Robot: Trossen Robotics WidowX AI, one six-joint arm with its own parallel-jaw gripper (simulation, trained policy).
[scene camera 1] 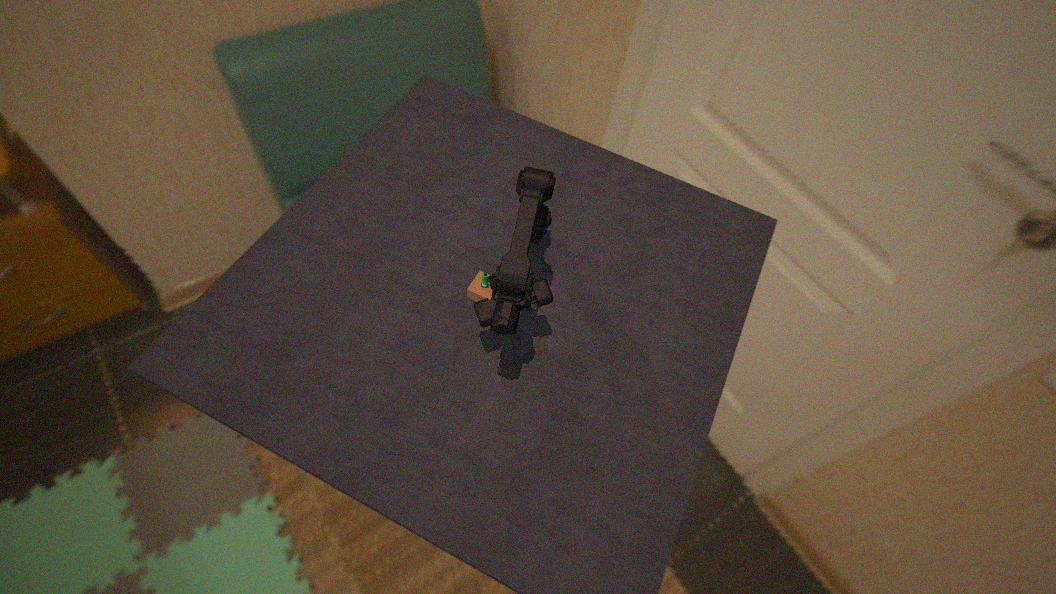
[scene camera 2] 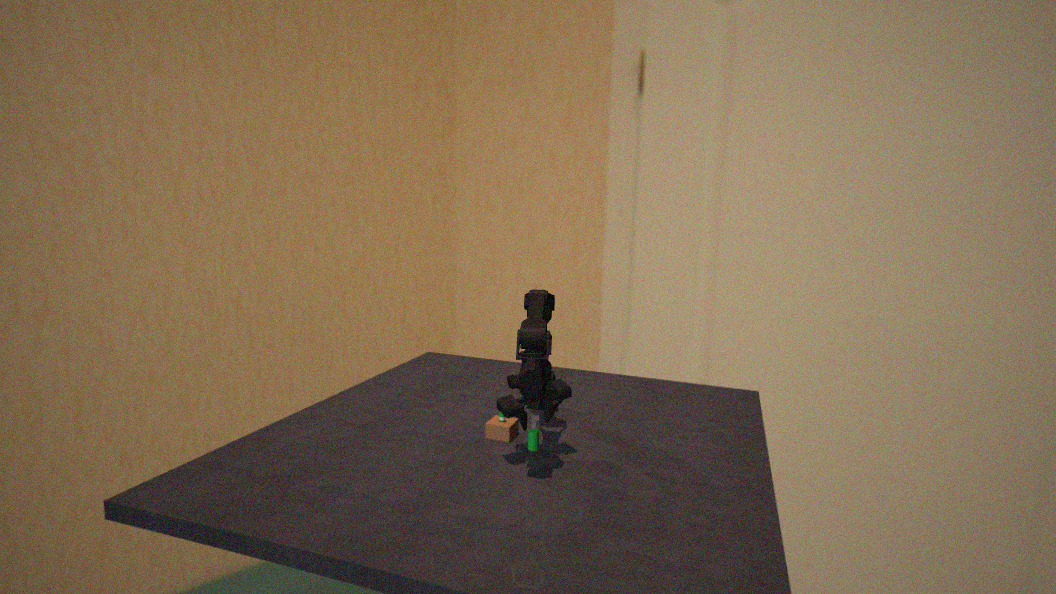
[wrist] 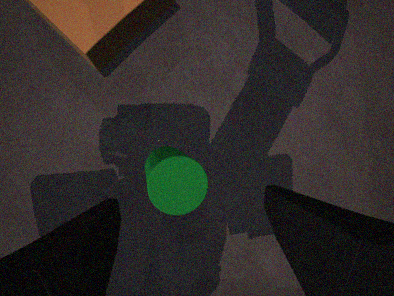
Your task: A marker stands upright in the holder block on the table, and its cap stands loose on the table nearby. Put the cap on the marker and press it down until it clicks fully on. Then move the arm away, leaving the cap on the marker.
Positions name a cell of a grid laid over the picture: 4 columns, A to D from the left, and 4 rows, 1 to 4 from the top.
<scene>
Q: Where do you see a green cap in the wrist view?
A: B3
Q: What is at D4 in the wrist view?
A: The gripper.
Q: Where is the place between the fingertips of the gripper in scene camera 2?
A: At C3
</scene>
